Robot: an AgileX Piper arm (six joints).
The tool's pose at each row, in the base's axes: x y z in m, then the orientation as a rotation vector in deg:
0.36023, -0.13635, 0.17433, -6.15, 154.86, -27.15
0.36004, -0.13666, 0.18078, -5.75, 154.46, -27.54
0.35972, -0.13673, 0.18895, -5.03, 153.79, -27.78
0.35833, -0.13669, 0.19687, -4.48, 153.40, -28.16
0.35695, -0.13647, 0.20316, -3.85, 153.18, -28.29
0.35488, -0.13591, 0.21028, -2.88, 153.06, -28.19
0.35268, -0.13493, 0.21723, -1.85, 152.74, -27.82
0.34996, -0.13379, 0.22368, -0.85, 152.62, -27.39
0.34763, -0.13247, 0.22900, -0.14, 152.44, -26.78
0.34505, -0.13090, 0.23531, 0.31, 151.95, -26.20
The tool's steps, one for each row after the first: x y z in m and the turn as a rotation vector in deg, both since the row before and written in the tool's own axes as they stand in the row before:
-0.00214, -0.00249, -0.00556, 0.39, -0.29, 0.26
-0.00274, -0.00289, -0.00714, 0.37, -0.54, 0.54
-0.00177, -0.00273, -0.00735, 0.40, -0.26, 0.37
-0.00122, -0.00203, -0.00599, 0.22, -0.13, 0.44
-0.00099, -0.00204, -0.00708, 0.10, -0.03, 0.71
-0.00088, -0.00159, -0.00713, -0.05, -0.25, 0.83
-0.00027, -0.00127, -0.00697, -0.13, -0.06, 0.79
-0.00020, -0.00068, -0.00591, -0.29, -0.18, 0.63
-0.00043, -0.00076, -0.00694, -0.27, -0.51, 0.49

